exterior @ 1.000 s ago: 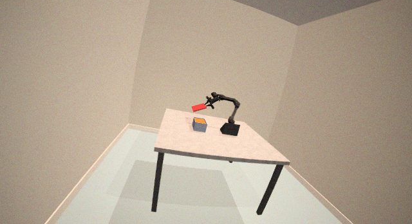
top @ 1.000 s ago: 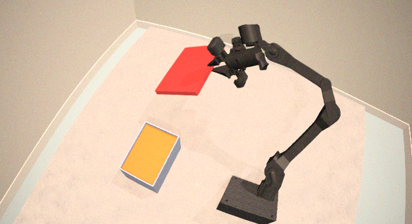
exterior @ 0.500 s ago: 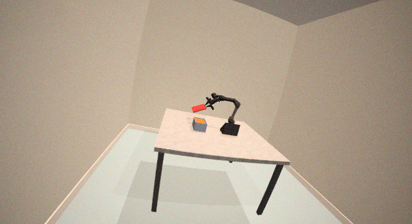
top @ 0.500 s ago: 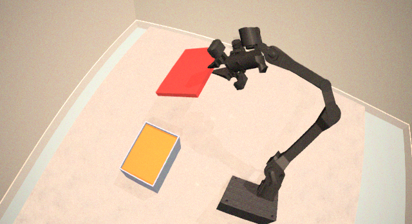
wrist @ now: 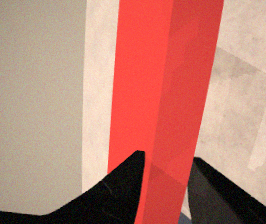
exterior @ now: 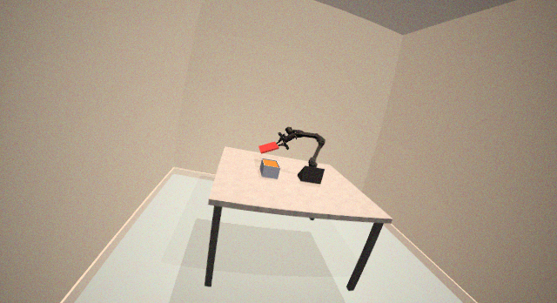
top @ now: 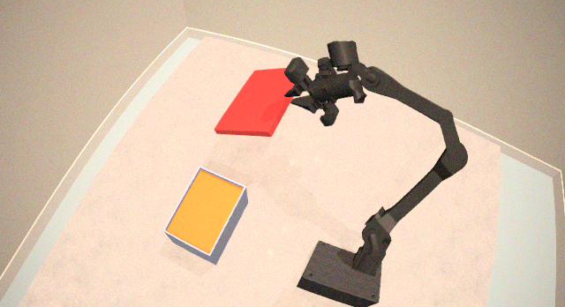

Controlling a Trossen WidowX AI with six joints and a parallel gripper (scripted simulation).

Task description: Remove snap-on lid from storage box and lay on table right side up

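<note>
The red lid is 70 mm ahead of my gripper tip and 30 mm below it. Round my gripper tip: storage box 60 mm ahead, 330 mm to the left, 140 mm below.
</note>
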